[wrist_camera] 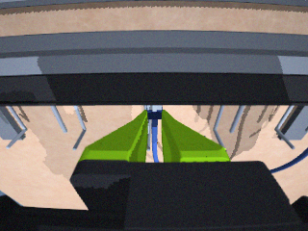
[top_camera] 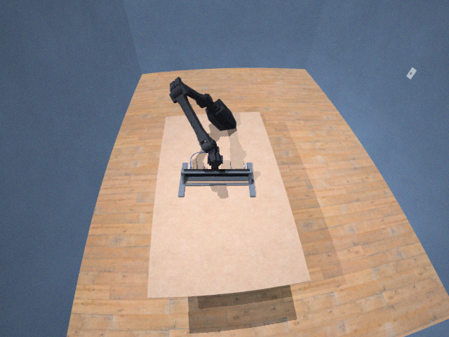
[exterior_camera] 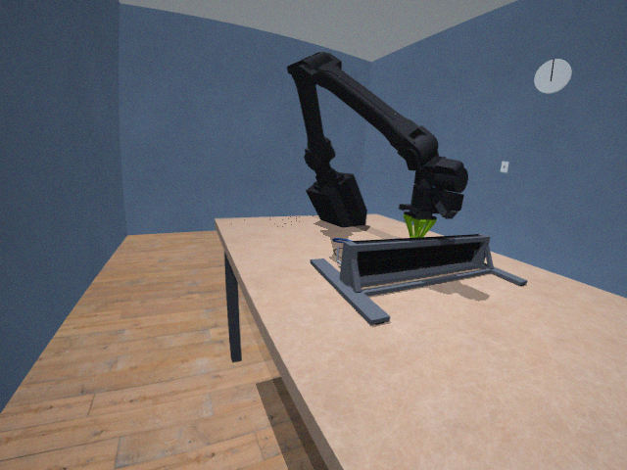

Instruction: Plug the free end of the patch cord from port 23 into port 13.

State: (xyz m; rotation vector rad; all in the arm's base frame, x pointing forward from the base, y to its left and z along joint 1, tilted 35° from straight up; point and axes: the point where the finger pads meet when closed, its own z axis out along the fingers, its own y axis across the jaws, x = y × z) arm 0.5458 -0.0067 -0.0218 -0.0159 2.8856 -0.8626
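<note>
The plug is 20 mm ahead of my hand.
</note>
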